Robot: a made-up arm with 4 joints.
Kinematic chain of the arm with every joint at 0, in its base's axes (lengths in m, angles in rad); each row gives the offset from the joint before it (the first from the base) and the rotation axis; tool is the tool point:
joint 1: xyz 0 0 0.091 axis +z
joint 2: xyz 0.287 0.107 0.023 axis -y
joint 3: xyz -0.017 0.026 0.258 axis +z
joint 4: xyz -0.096 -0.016 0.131 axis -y
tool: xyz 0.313 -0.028 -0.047
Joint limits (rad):
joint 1: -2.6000..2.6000
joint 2: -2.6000..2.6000
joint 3: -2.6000..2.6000
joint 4: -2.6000..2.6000
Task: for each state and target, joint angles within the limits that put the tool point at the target. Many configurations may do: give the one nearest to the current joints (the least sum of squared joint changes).
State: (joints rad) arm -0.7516 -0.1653 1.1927 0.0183
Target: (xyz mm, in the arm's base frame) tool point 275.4 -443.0 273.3
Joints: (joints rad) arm -1.4937 -0.3333 0.9491 -0.4594
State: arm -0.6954 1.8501 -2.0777 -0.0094
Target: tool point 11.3 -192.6 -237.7
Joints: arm -1.2441 2.4723 -1.9556 -0.0113
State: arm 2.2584 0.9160 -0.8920 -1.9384
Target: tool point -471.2 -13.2 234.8
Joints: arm 1.8477 0.4165 -1.4299 -2.2696
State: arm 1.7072 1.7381 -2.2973 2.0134
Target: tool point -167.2 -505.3 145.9
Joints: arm 2.0265 1.6397 -2.1192 2.2418
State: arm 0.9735 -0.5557 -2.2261 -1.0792
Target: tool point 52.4 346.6 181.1
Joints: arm 0.6590 0.2066 -1.9694 -1.4334
